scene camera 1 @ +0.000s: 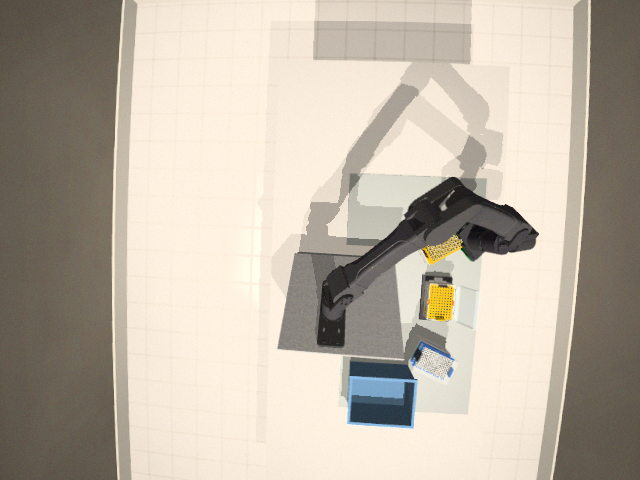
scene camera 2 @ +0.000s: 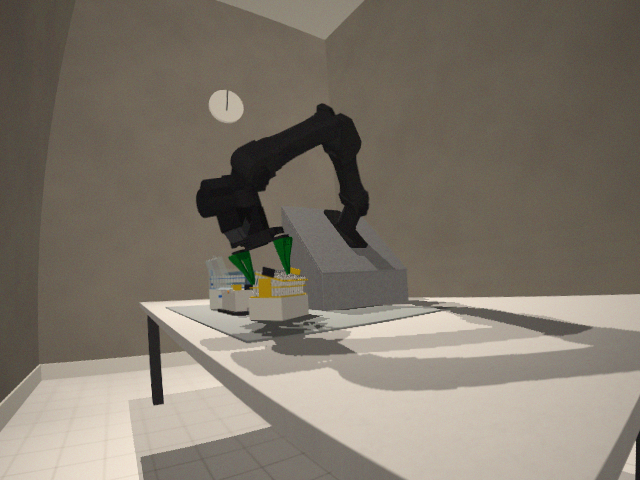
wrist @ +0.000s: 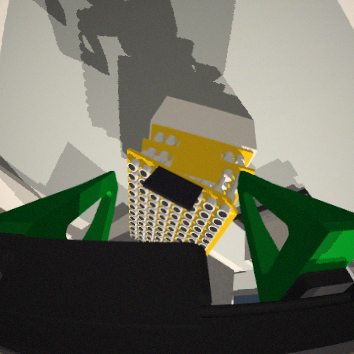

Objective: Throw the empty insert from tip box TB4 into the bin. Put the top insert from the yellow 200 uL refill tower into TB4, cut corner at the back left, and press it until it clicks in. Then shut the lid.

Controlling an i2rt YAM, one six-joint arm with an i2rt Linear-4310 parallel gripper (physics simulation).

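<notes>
The yellow refill tower (scene camera 1: 443, 250) (scene camera 2: 279, 308) (wrist: 192, 160) stands askew on the mat, with stacked inserts full of white tips. Its top insert (wrist: 165, 212) has a black tab at one short edge. My gripper (scene camera 2: 270, 277) (wrist: 176, 178) is open, its green fingers on either side of the tower's top; the right finger is nearer to the insert in the wrist view. The arm hides most of the gripper in scene camera 1. TB4 (scene camera 1: 423, 298) (scene camera 2: 233, 301) holds a yellow insert (scene camera 1: 440, 302) with empty holes. Its clear lid (scene camera 1: 466, 307) is open. The blue bin (scene camera 1: 381, 425) stands beyond the blue tower.
A blue-framed refill tower (scene camera 1: 433, 362) with white tips stands turned between TB4 and the bin. The grey sloped arm base (scene camera 1: 297, 310) (scene camera 2: 351, 289) stands beside the pale mat (scene camera 1: 377, 191). The table edge runs past the boxes.
</notes>
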